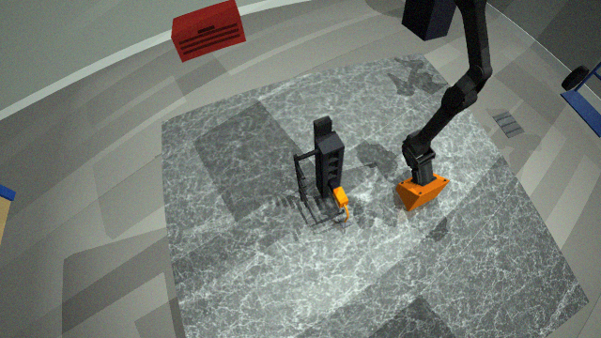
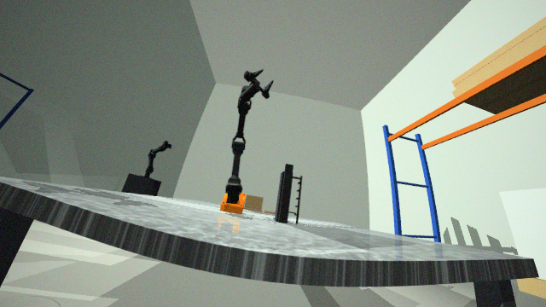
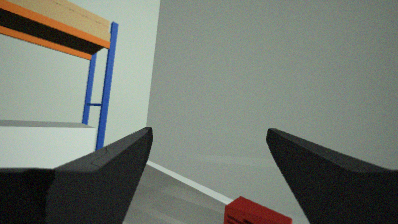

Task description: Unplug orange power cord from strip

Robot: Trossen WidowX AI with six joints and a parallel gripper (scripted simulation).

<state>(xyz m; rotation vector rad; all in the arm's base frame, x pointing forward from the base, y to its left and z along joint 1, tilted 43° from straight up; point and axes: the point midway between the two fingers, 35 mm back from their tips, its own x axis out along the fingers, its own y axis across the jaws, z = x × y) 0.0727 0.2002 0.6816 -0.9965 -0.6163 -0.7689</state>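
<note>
The orange plug lies 23 cm ahead of my gripper tip, 25 cm to the left of it and 62 cm below it.
</note>
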